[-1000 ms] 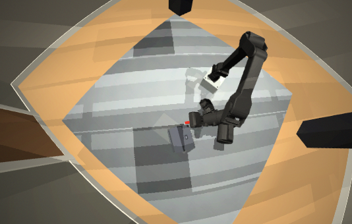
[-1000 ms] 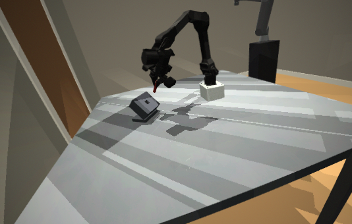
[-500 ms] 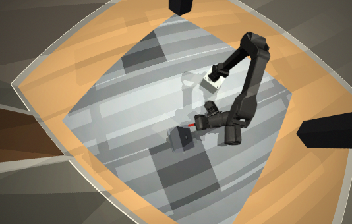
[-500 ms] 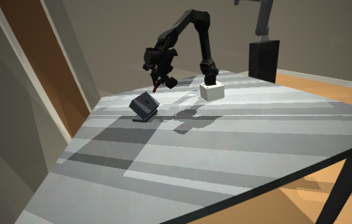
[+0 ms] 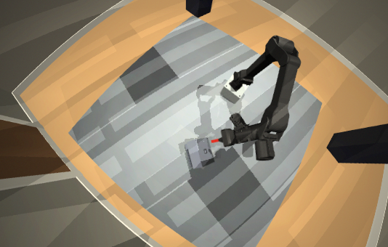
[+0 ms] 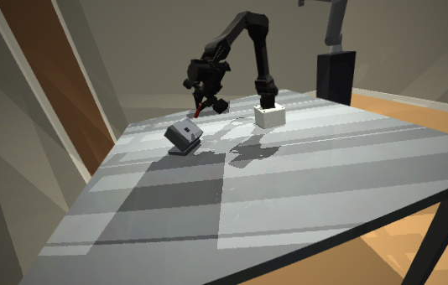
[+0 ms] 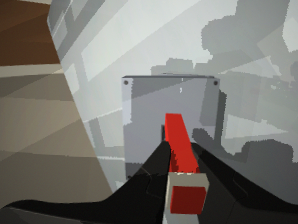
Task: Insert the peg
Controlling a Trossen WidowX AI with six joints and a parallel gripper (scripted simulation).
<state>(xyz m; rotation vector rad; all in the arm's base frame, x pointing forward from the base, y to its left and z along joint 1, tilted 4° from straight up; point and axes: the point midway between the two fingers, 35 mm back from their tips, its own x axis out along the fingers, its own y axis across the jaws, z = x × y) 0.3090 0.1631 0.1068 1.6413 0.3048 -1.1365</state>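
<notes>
My gripper tip is now 9 cm short of the sloped grey panel, 1 cm to the left of it and 9 cm above it. Also, from my gripper tip: red square peg: 1 cm behind, 1 cm to the left, 1 cm above.
</notes>
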